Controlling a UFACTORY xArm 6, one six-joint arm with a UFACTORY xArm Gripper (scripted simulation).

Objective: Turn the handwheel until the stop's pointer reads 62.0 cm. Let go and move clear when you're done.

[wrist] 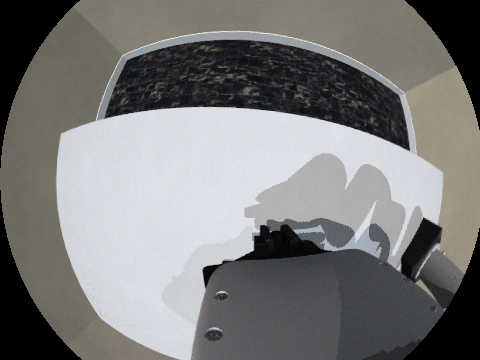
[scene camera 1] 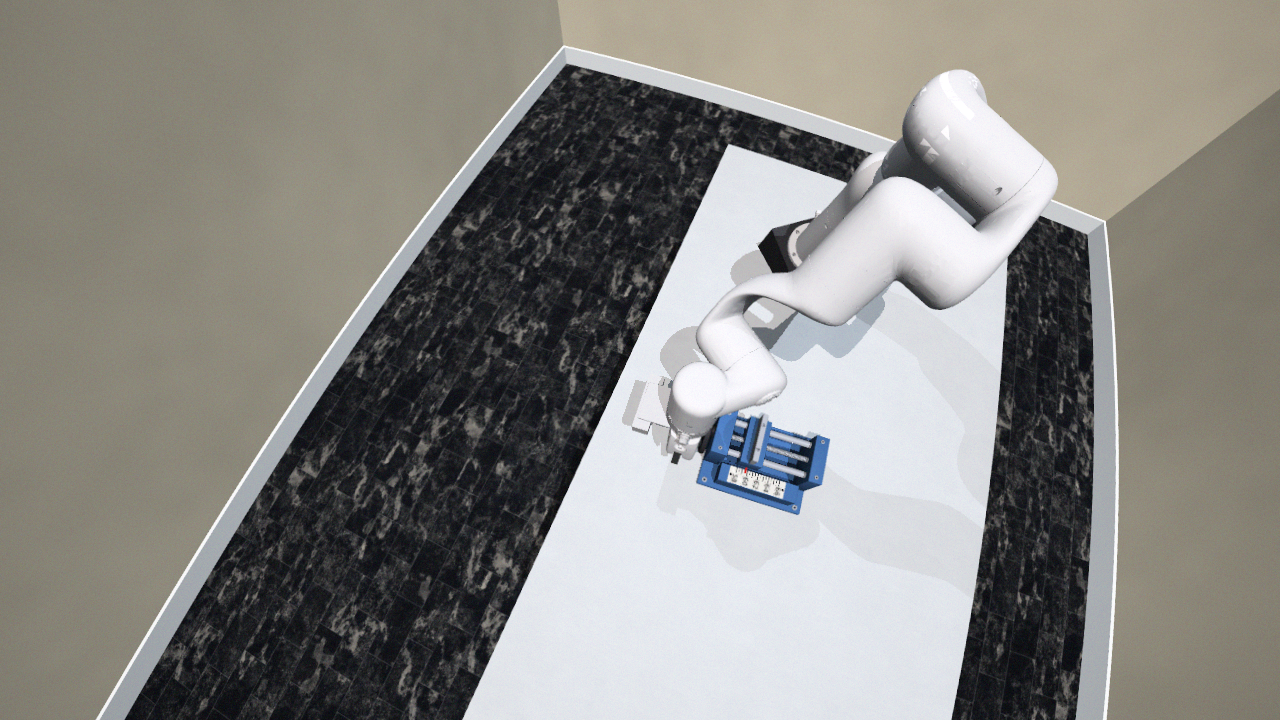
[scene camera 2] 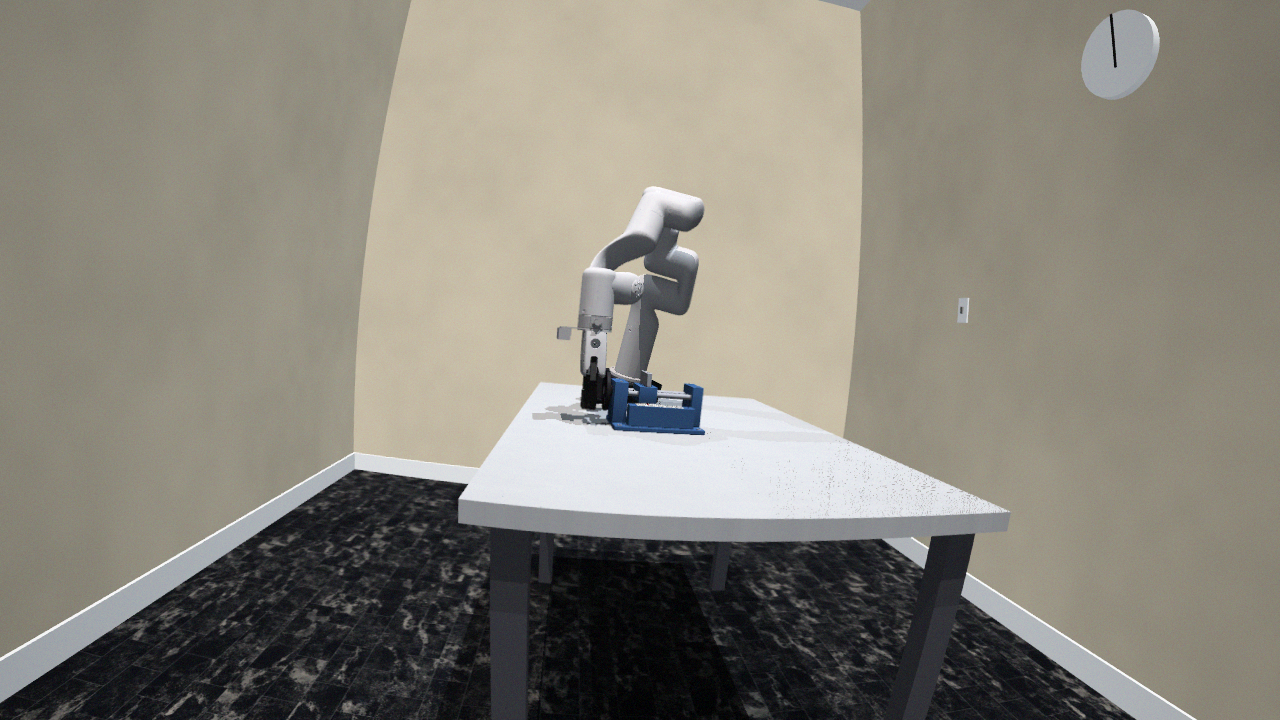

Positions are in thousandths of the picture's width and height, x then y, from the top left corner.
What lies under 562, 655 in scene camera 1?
A blue slide fixture.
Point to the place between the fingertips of the gripper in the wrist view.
568, 660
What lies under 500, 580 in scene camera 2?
A blue slide fixture.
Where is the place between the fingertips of the gripper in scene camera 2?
At 459, 567
